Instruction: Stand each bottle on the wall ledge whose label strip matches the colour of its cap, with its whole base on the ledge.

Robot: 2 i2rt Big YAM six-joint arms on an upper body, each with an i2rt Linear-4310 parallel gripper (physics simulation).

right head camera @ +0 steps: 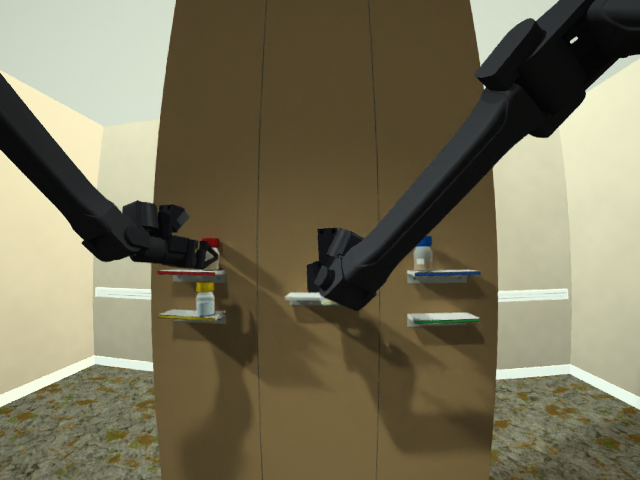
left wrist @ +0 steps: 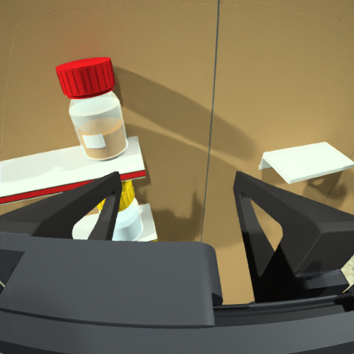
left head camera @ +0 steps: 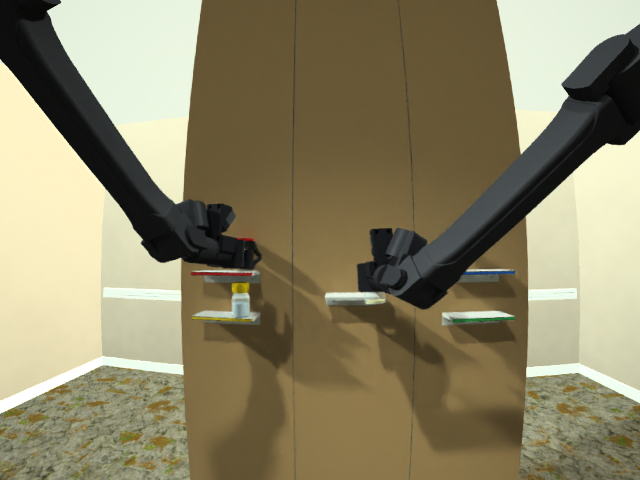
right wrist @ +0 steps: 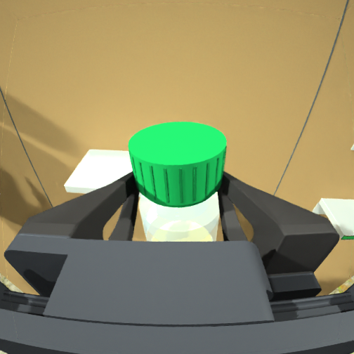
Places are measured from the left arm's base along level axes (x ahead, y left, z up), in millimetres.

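Where they show: left gripper, fingertip midpoint: [right head camera: 206, 256] [left head camera: 248, 256].
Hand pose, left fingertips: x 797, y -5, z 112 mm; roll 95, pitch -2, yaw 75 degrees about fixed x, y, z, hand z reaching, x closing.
Each offset is from my left fingertips to the top centre of the thing. "spot": to the spot under its first point.
The green-capped bottle [right wrist: 177, 185] is upright between my right gripper's fingers [right wrist: 178, 175], which are shut on it, in front of the plain white ledge {122 mm ahead, 282 mm right, 119 mm down} [left head camera: 341, 298] [right head camera: 302, 297] [right wrist: 95, 172]. The red-capped bottle {spot: 109 mm ahead, 47 mm left, 43 mm up} [right head camera: 210, 242] [left wrist: 98, 125] stands on the red-strip ledge {82 mm ahead, 118 mm left, 50 mm down} [left head camera: 222, 273] [right head camera: 186, 272] [left wrist: 40, 172]. My left gripper [left wrist: 177, 178] is open and empty beside it. The yellow-capped bottle {109 mm ahead, 64 mm left, 84 mm down} [left head camera: 240, 303] [right head camera: 205, 303] [left wrist: 128, 220] stands on the yellow-strip ledge {spot: 94 mm ahead, 146 mm left, 190 mm down} [left head camera: 214, 316] [right head camera: 178, 315]. The blue-capped bottle {120 mm ahead, 620 mm right, 56 mm up} [right head camera: 422, 258] stands on the blue-strip ledge {82 mm ahead, 682 mm right, 50 mm down} [left head camera: 491, 271] [right head camera: 454, 272]. The green-strip ledge {122 mm ahead, 682 mm right, 189 mm down} [left head camera: 480, 316] [right head camera: 447, 318] holds no bottle.
The brown wall panel {spot: 162 mm ahead, 291 mm right, 336 mm up} [left head camera: 351, 155] [right head camera: 315, 155] carries the ledges. The red ledge is above the yellow one at the left, and the blue above the green at the right. My right arm [left head camera: 496, 191] [right head camera: 439, 180] crosses in front of the panel and hides the blue-capped bottle in the left head view.
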